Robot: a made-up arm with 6 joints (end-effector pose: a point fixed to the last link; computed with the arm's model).
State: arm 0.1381 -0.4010 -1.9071 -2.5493 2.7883 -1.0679
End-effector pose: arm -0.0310 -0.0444 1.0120 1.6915 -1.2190 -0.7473
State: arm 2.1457 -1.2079 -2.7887 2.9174 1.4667 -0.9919
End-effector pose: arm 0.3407 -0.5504 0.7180 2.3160 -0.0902 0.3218
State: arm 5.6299 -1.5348 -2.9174 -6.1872 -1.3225 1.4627
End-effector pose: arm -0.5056 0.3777 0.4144 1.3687 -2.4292 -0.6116
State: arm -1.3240 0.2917 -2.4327 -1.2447 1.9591 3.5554
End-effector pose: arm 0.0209 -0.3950 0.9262 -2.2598 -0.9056 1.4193
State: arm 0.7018 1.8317 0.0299 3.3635 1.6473 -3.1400
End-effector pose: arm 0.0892 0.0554 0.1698 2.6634 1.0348 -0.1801
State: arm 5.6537 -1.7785 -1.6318 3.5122 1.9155 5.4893
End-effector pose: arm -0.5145 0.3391 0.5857 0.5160 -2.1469 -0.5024
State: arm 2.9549 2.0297 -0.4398 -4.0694 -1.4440 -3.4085
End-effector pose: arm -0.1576 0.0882 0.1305 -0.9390 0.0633 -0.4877
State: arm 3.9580 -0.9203 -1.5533 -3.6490 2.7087 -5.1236
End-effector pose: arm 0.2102 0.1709 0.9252 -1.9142 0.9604 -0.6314
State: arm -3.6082 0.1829 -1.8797 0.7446 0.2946 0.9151
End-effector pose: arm -0.3834 0.2161 0.9043 -1.4543 -1.0139 1.0348
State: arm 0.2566 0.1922 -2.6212 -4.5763 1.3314 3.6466
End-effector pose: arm 0.2792 0.1262 1.0456 -0.4813 1.7797 2.4151
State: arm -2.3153 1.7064 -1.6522 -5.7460 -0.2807 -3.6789
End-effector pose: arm -0.3663 -0.3464 -0.0150 -2.8048 -1.2363 0.3525
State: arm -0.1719 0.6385 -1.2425 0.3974 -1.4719 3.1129
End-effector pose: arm 0.4970 -0.1140 0.6097 0.4543 1.0260 -0.3544
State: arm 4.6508 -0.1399 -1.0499 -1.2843 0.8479 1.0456
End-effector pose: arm -0.0339 -0.3129 0.7553 1.1636 -1.6630 -0.0408
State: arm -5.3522 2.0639 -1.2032 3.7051 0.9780 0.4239
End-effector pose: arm 0.1052 0.1183 -0.1255 -0.2182 2.7389 -0.3866
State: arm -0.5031 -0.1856 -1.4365 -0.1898 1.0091 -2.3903
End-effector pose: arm 0.2554 -0.1466 0.8620 1.4205 2.0675 -0.1422
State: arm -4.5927 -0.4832 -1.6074 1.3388 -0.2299 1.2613
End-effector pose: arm 0.0540 0.0824 0.9959 -0.8367 0.6429 0.9290
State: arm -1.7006 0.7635 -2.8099 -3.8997 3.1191 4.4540
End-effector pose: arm -0.0217 -0.4479 0.7925 -0.7931 -2.3973 -1.5451
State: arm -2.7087 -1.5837 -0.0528 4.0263 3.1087 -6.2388
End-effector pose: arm 0.2355 0.1546 0.5605 1.6729 1.2681 1.9709
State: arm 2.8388 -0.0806 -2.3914 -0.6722 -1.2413 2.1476
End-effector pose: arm -0.0873 -0.0242 1.0405 0.7615 -0.3637 1.3527
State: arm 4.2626 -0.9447 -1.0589 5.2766 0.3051 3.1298
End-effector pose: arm 0.0470 0.0401 0.8896 -1.1836 -1.4661 2.4419
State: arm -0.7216 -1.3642 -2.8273 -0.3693 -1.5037 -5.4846
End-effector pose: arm -0.4366 0.4174 0.5446 -1.8588 1.9292 0.8293
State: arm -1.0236 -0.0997 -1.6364 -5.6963 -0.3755 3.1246
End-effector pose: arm 0.1090 -0.2557 0.9742 0.9059 0.6501 -0.5471
